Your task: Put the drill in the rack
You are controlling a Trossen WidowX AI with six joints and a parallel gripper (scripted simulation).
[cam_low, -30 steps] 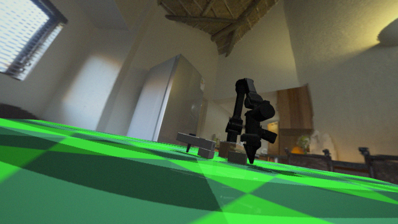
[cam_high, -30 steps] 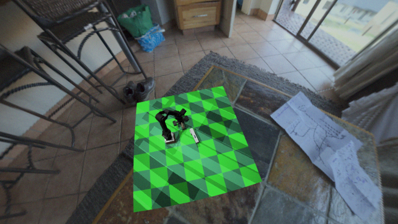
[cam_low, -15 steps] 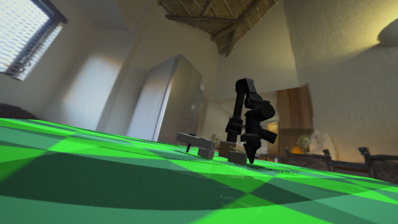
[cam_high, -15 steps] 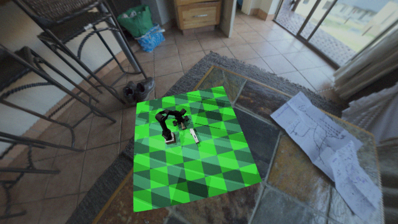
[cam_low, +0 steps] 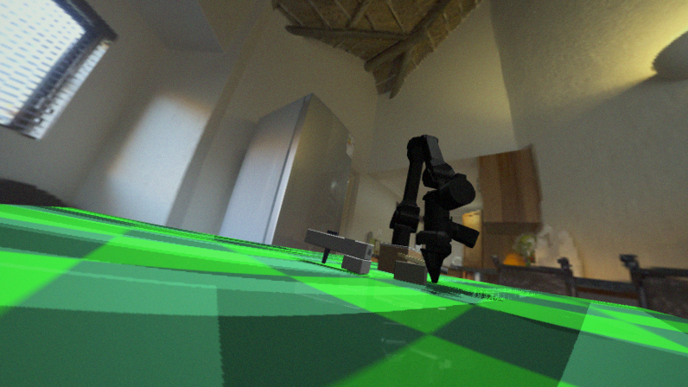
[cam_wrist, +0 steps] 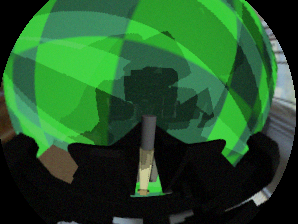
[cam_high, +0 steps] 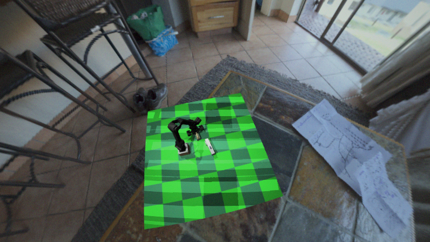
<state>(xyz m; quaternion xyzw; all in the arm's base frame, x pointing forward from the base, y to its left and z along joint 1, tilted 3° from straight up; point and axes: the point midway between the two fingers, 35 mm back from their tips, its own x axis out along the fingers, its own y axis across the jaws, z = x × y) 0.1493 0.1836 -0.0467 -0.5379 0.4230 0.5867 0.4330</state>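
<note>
My gripper tip is now 10 mm short of the drill, 40 mm to the left of it and 40 mm below it. Round my gripper tip: long grey holder (130 mm ahead, 190 mm to the right, 40 mm above); dark key (140 mm ahead, 220 mm to the right, 50 mm above); small grey rack block (10 mm ahead, 50 mm to the right, 10 mm above).
</note>
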